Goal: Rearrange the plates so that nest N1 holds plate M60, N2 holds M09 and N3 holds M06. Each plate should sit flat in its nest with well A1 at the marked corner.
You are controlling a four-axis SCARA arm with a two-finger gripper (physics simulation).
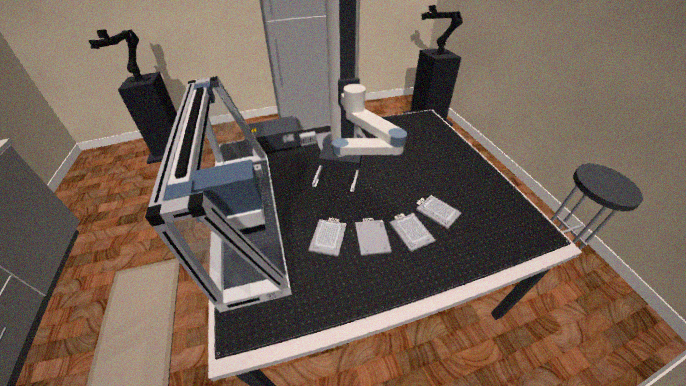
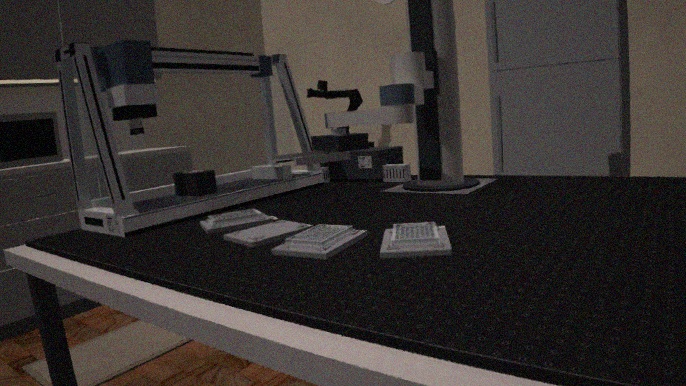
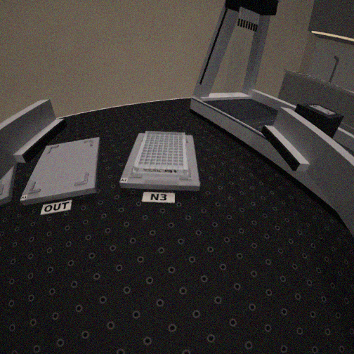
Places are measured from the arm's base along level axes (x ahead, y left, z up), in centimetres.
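Pixels of known places: gripper, fingertip midpoint: (image 1: 332, 187) (image 2: 284, 160); arm's base at its link origin: (image 2: 440, 188).
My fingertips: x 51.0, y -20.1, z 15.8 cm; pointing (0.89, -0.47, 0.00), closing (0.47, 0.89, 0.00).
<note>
For each thing: its top centre in the pictures, then the offset to it from my fingertips. "pt": a spot on its surface instead.
- white plate at its top centre: (image 2: 234, 214) (image 1: 328, 234) dz -11.8, dx +13.6, dy -6.2 cm
- nest marked OUT at its top centre: (image 2: 268, 228) (image 1: 372, 235) dz -12.9, dx +18.9, dy +11.1 cm
- blue carriage at a spot on its surface: (image 1: 225, 182) pt dz +34.3, dx +26.3, dy -33.2 cm
- dark box at a spot on its surface: (image 2: 367, 162) pt dz -7.1, dx -54.3, dy -10.2 cm
My gripper (image 1: 335, 178) (image 3: 163, 109) is open and empty, above the table on the arm's side of the nests. Nest N3 (image 3: 162, 186), nearest the gantry, holds a white plate (image 1: 328, 234) (image 2: 234, 216) (image 3: 161, 151) lying flat; its blurred label seems to read M09. The nest marked OUT (image 1: 372, 237) (image 2: 266, 234) (image 3: 65, 169) is empty, with its corner brackets showing. Beside it, N2 holds a plate (image 1: 412, 230) (image 2: 327, 234). N1, at the far end, holds another plate (image 1: 440, 211) (image 2: 415, 231). Their labels and A1 corners cannot be read.
A gantry frame (image 1: 172, 260) (image 2: 97, 125) (image 3: 215, 55) stands along one side of the table, with a blue carriage (image 1: 225, 182) (image 2: 127, 62). A dark box (image 1: 282, 135) (image 2: 367, 162) is near the arm's column (image 2: 447, 125). A stool (image 1: 607, 186) stands beside the table.
</note>
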